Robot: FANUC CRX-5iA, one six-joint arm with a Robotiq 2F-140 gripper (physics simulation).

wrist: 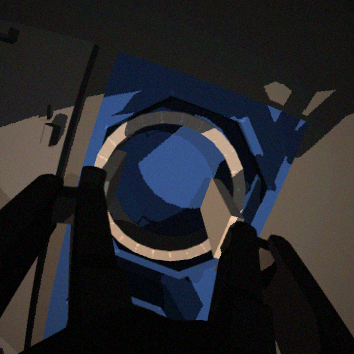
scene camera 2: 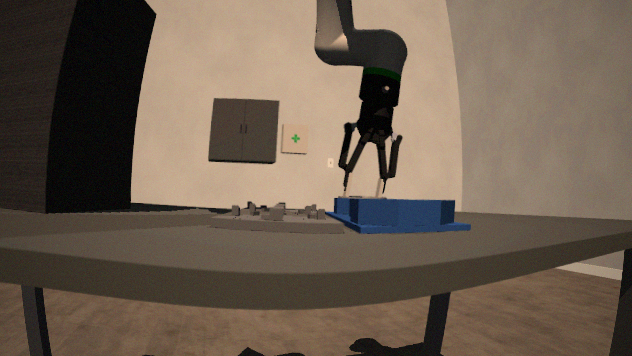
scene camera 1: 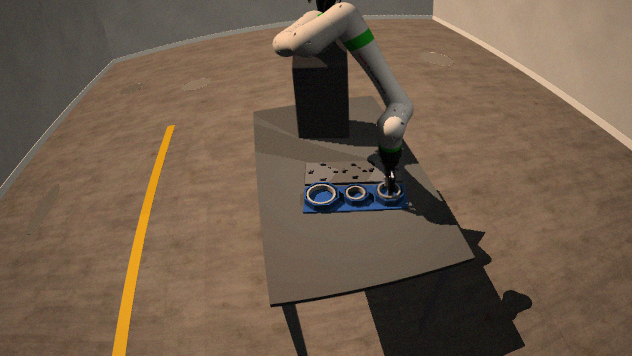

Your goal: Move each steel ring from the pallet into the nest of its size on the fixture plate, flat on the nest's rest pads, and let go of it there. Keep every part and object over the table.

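Places are measured from the arm's base along level axes (x ahead, y left, z up), in millimetres.
Pixels of known places: gripper, fingertip midpoint: (wrist: 164, 181) (scene camera 1: 388, 191).
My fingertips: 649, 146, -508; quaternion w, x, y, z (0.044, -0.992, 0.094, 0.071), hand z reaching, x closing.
Ahead of a thing's pixels: the offset from my fingertips to its top centre, as dx, dy, dz. "spot": to the spot under its first point. Level surfaces: height alone.
The medium steel ring {spot: +35, -45, +14} (scene camera 1: 382, 196) (wrist: 170, 255) is at the right pocket of the blue pallet {-25, -147, -18} (scene camera 1: 350, 207) (scene camera 2: 415, 215) (wrist: 135, 72). My gripper (scene camera 1: 390, 192) (scene camera 2: 364, 189) (wrist: 164, 181) points down inside it, its fingers spread apart and pads at opposite inner walls, holding the ring from inside. A light strip of the ring shows just above the pallet wall in scene camera 2. The large ring {spot: -75, -349, +14} (scene camera 1: 308, 193) lies in the left pocket and the small ring {spot: +15, -162, +11} (scene camera 1: 355, 199) in the middle one. The grey fixture plate {-200, -106, -14} (scene camera 1: 340, 179) (scene camera 2: 280, 228) bears no ring.
Small upright blocks {-253, -302, +0} (scene camera 2: 272, 214) stand on the fixture plate, directly beside the pallet on the robot's side. The dark robot pedestal (scene camera 1: 322, 102) (scene camera 2: 100, 110) stands behind on the grey table {dz -26} (scene camera 1: 350, 250) (scene camera 2: 300, 257). The pallet's raised octagonal pocket walls surround the rings.
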